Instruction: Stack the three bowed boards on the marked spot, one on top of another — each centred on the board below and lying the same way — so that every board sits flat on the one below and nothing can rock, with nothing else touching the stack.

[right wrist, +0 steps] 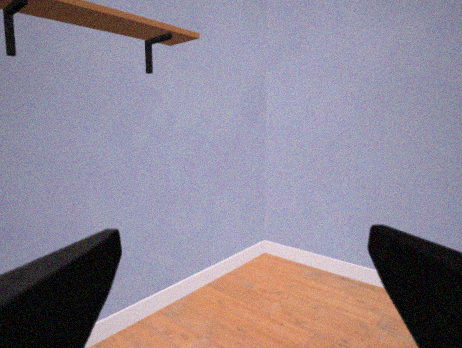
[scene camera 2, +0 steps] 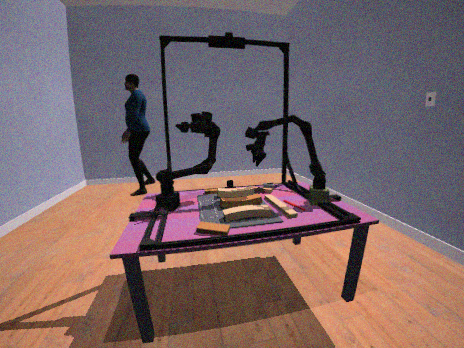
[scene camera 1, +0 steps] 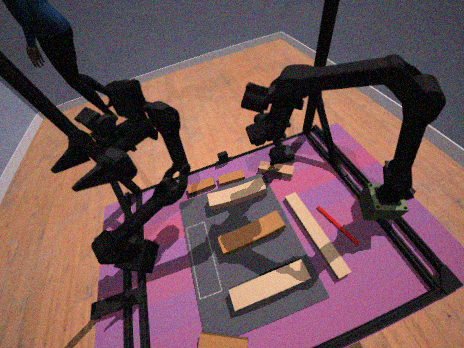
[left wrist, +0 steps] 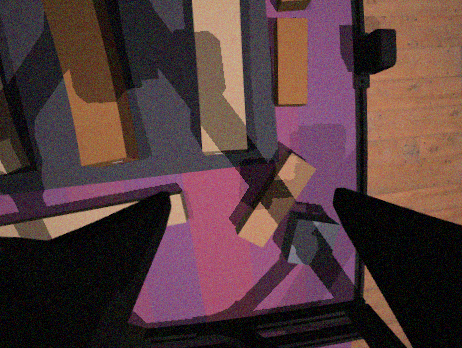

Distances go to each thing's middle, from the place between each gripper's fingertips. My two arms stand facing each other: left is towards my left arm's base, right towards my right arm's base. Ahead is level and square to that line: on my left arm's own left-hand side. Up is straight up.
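The orange-brown board [scene camera 1: 272,223] has my left hand 19 cm short of it, 11 cm to the left of it and 18 cm above it. From that same left hand, I find the long pale board [scene camera 1: 339,268] 22 cm ahead, 11 cm to the left and 20 cm below. Going by its middle, the orange-brown board is nearer to my left hand than to my right gripper.
My right gripper is 3 cm short of the orange-brown board, 32 cm to the right of it and 43 cm above it. As for the long pale board, counted from my right hand it is 6 cm ahead, 54 cm to the left and 45 cm below.
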